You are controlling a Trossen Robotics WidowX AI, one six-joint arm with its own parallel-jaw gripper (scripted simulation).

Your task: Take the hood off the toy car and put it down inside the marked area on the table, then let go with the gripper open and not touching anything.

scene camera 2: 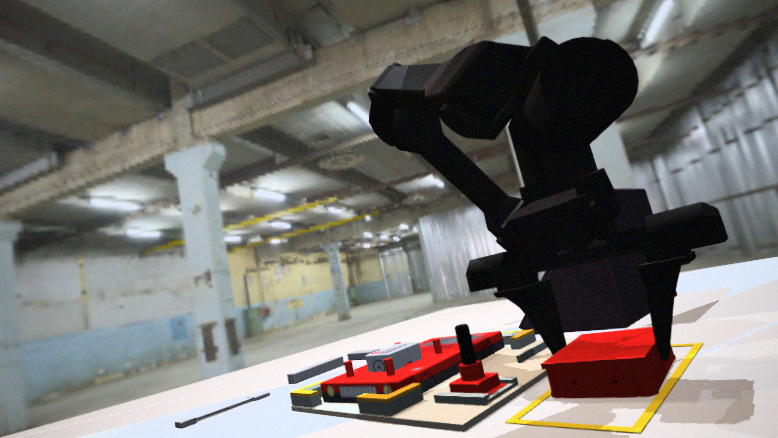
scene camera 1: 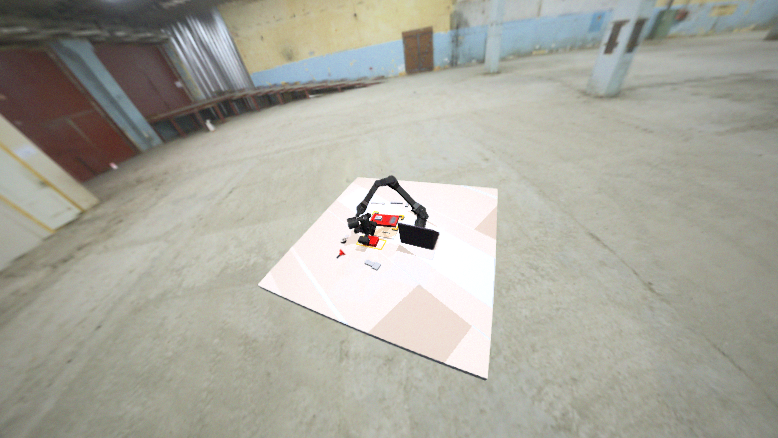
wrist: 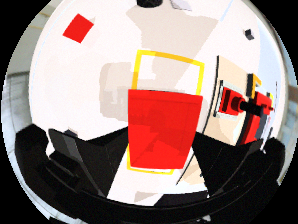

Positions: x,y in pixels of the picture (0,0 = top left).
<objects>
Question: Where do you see a red hood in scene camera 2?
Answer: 619,364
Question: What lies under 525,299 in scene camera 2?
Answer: My gripper.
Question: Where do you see a red hood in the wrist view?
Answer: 162,125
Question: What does my gripper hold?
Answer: A red hood.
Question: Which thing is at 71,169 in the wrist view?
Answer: My gripper.
</objects>
